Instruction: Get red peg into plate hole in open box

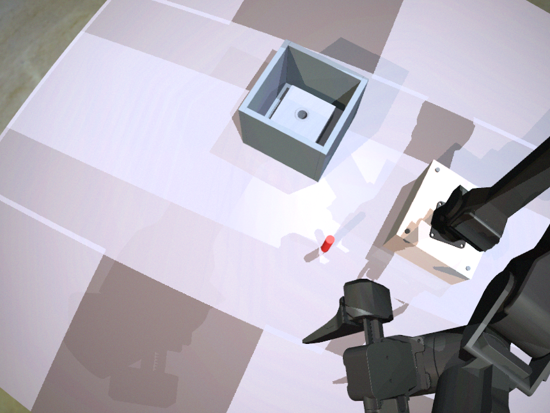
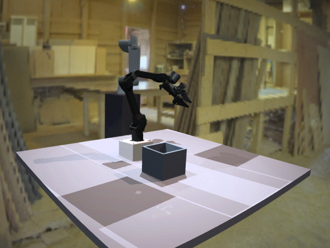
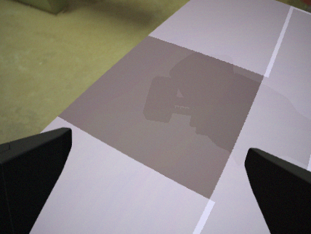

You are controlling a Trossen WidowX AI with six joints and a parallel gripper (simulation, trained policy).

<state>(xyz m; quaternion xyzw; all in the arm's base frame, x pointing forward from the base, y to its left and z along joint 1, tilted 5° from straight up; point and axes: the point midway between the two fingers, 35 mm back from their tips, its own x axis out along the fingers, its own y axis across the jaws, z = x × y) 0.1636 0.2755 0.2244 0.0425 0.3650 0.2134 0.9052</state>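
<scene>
The red peg is 10 mm ahead of my gripper tip, 210 mm to the right of it and 260 mm below it. Round my gripper tip: pale plate: 130 mm ahead, 420 mm to the right, 260 mm below.
</scene>
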